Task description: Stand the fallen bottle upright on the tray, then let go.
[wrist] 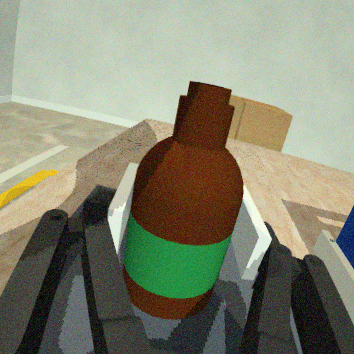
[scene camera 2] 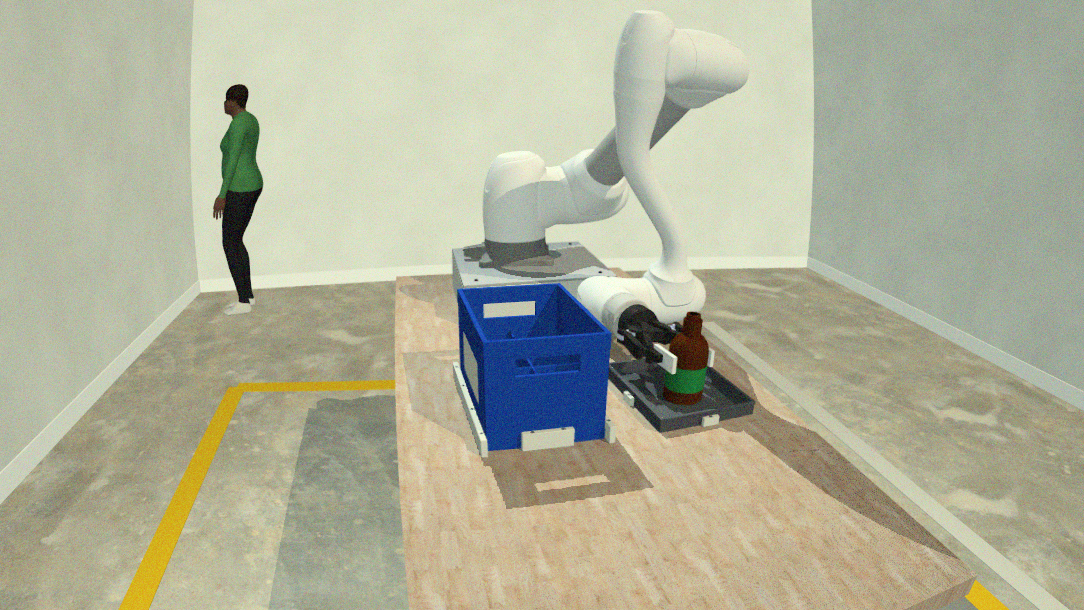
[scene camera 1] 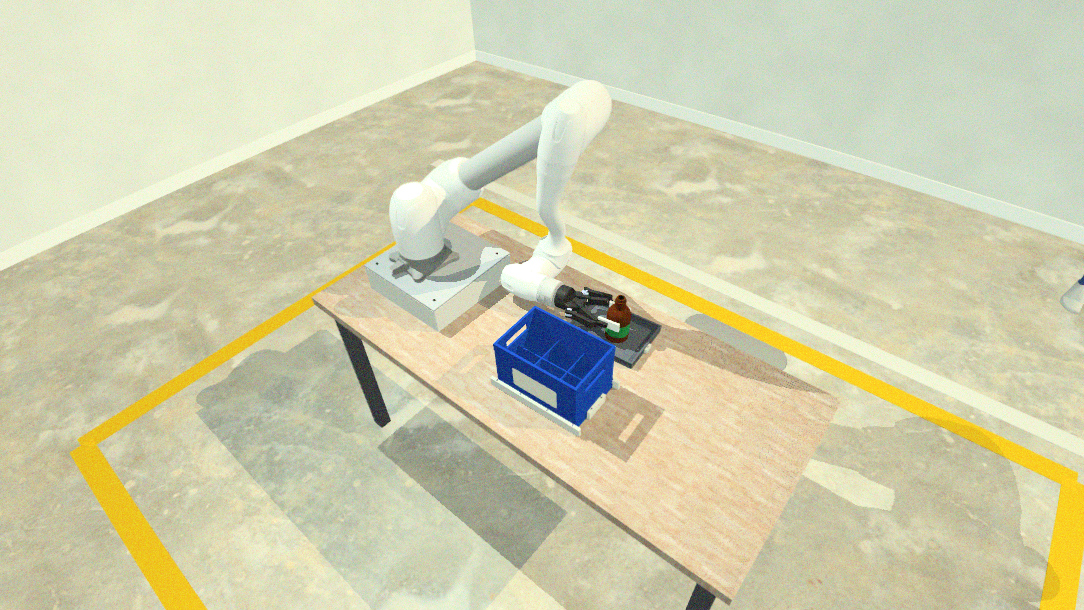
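Seen in the pictures: gripper, fingertip midpoint: (scene camera 2: 693, 362) (scene camera 1: 624, 320); arm's base at its link origin: (scene camera 2: 515, 257) (scene camera 1: 424, 258).
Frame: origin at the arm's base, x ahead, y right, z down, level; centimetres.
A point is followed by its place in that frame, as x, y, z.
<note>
The brown bottle (scene camera 1: 618, 311) @[65.4, -25.5, -1.8] (scene camera 2: 685, 381) @[68.0, -26.0, 5.4] (wrist: 185, 195) @[60.9, -26.7, 0.3] with a green label is upright, or very nearly so, over the dark grey tray (scene camera 1: 644, 334) @[70.4, -33.3, 10.0] (scene camera 2: 682, 419) @[75.7, -23.7, 8.8], its base inside the tray's rim. Whether the base touches the tray floor cannot be told for certain. My gripper (scene camera 1: 617, 318) @[66.4, -27.7, 2.6] (scene camera 2: 688, 358) @[66.4, -27.7, 2.6] (wrist: 183, 191) @[66.4, -27.7, 2.6] reaches in from the side, close to level, and is shut on the bottle, with one white pad on each side of its body. In the wrist view the bottle's neck leans a little to the right in the picture.
A blue crate (scene camera 1: 504, 365) @[56.6, 11.7, -0.2] (scene camera 2: 545, 402) @[78.7, -1.1, 3.1] (wrist: 349, 241) @[74.6, -10.1, 6.1] with compartments stands beside the tray, between white locating blocks. The robot's base plinth (scene camera 1: 401, 294) @[7.0, 14.4, 3.1] is behind them on the table (scene camera 1: 720, 424) @[106.5, -22.0, 10.6] (scene camera 2: 530, 546) @[105.0, 2.8, 10.5]. A cardboard box (wrist: 262, 122) and a person in green (scene camera 2: 242, 151) are farther off.
</note>
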